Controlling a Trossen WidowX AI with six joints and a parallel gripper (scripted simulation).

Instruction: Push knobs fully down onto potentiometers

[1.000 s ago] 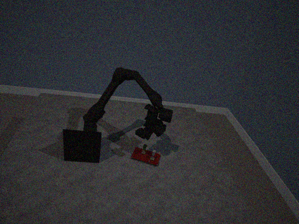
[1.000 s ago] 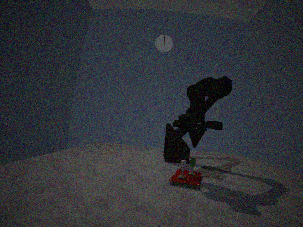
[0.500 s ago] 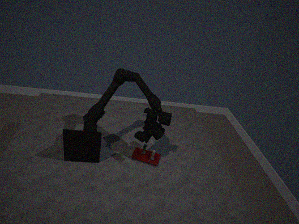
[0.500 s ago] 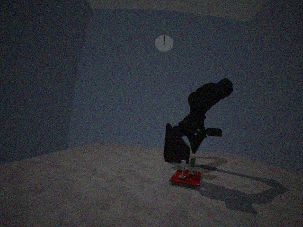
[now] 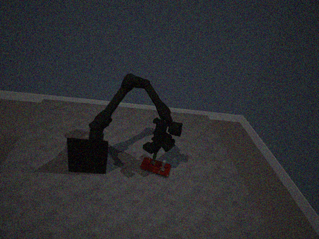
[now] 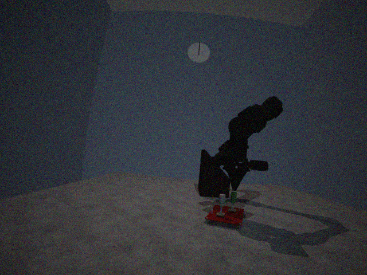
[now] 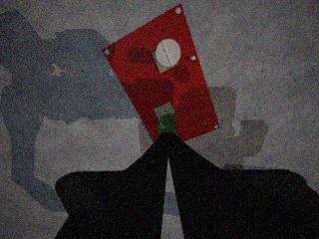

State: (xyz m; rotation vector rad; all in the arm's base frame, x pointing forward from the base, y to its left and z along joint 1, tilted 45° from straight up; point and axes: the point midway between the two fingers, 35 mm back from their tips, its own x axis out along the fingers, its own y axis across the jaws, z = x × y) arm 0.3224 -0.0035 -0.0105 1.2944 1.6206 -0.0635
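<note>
My gripper tip is 2 cm above the green knob. From my gripper tip the other things lie so: grey knob (4 cm ahead, 5 cm to the right, 2 cm below).
</note>
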